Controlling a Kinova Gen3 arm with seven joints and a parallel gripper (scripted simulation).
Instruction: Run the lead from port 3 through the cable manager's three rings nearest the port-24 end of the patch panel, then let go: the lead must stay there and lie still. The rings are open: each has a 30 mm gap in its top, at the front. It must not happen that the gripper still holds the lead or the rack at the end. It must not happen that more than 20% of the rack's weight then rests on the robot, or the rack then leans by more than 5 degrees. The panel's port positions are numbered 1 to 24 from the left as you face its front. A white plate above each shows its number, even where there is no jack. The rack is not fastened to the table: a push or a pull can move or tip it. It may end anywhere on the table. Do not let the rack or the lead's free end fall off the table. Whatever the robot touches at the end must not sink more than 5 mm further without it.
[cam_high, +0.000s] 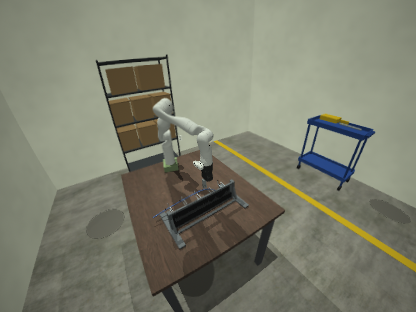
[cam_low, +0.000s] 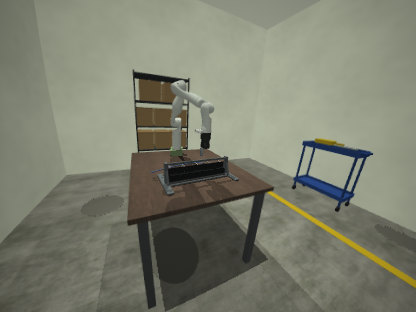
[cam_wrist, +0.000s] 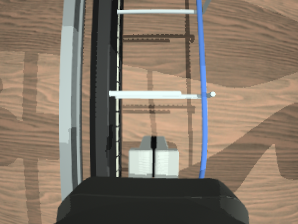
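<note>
Right now the patch-panel rack is 90 mm below my hand, 50 mm to the right of it and 50 mm ahead of it.
</note>
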